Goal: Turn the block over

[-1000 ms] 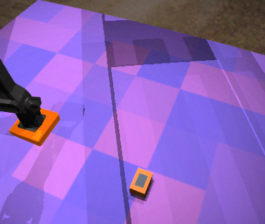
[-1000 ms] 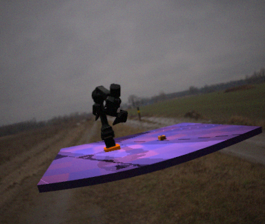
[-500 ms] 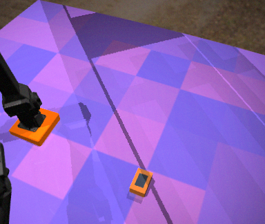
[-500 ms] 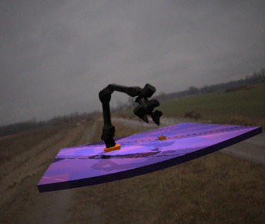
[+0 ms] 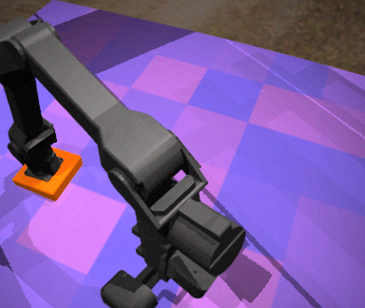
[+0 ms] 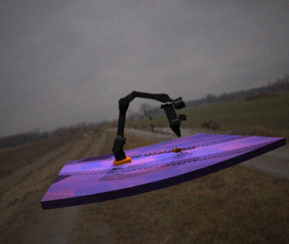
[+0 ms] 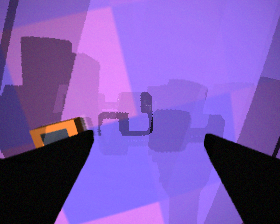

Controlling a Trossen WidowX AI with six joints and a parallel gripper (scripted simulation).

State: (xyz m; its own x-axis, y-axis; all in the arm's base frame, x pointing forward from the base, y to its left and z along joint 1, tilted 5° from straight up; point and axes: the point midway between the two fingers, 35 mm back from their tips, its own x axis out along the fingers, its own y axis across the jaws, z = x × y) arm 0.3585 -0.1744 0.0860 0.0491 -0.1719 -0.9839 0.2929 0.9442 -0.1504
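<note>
My gripper tip is 110 mm to the right of the block, 90 mm above it and 10 mm short of it.
</note>
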